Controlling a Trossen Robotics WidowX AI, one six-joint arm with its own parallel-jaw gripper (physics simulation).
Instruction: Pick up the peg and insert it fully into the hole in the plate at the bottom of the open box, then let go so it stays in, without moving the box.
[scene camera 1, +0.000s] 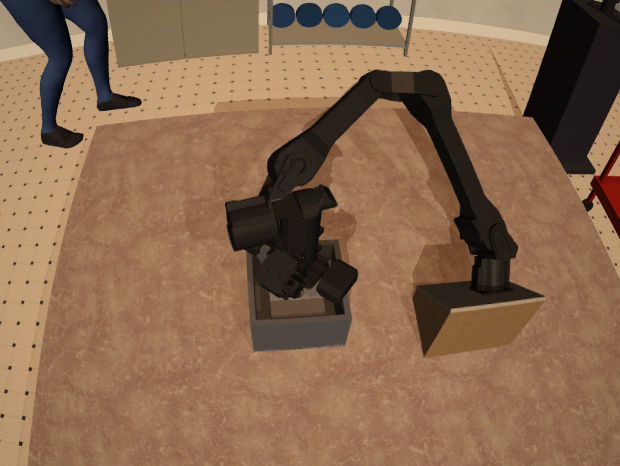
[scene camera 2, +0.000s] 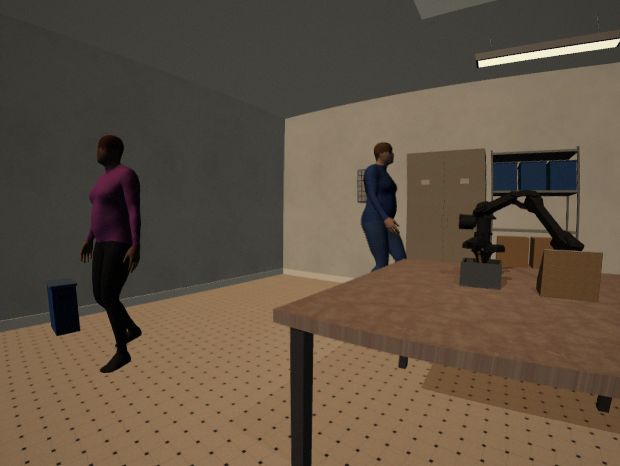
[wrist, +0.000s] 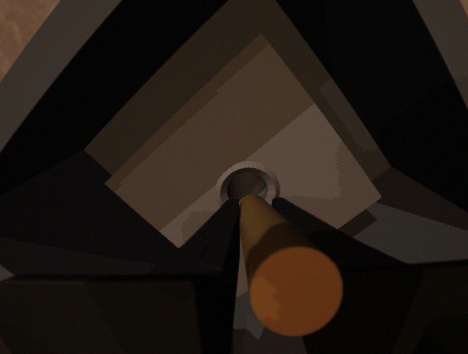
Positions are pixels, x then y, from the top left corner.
A grey box shows in scene camera 1, in scene camera 2 and in the wrist view (90, 90). A light plate shows in scene camera 1 and in the wrist view; in scene camera 2 it is hidden by the grey box. One and the same spot on the light plate: (scene camera 1: 309, 303) is (wrist: 180, 186). One and the same spot on the grey box: (scene camera 1: 331, 330) is (scene camera 2: 493, 272).
